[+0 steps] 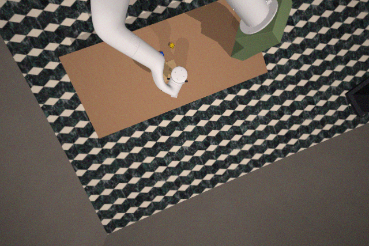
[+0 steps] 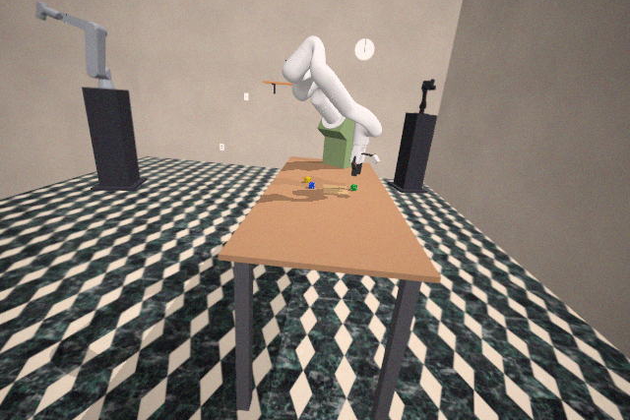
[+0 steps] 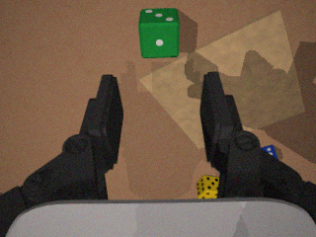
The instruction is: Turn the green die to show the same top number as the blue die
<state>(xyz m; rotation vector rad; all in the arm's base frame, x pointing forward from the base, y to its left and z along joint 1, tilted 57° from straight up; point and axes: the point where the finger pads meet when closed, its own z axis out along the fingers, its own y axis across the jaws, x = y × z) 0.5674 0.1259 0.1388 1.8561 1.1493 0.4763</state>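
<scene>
My hand is 9 cm above the green die. The rest, counted from my hand: tan mat 11 cm to the right, 11 cm below; blue die 24 cm to the right, 9 cm below, 3 cm behind; yellow die 25 cm to the right, 14 cm behind, 9 cm below.
</scene>
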